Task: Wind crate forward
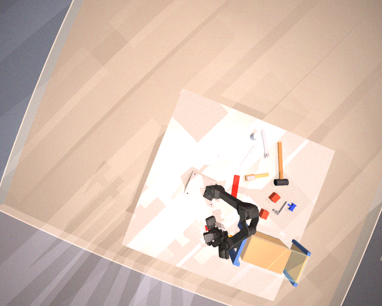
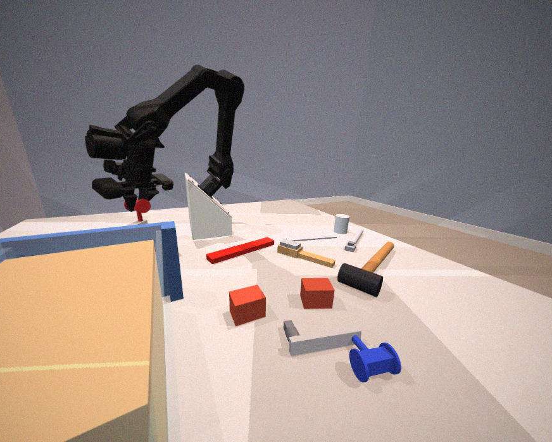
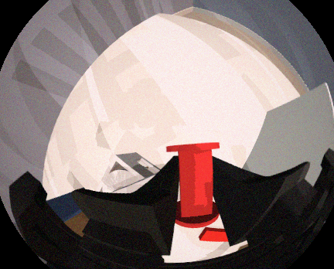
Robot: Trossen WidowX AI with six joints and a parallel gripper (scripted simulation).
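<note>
My gripper tip is 5 cm short of the winch handle and 3 cm above it. Round my gripper tip: red knob (1 cm to the left, 1 cm ahead); winch (10 cm below, 9 cm ahead, 4 cm to the right); blue steel frame (26 cm ahead, 2 cm below).
</note>
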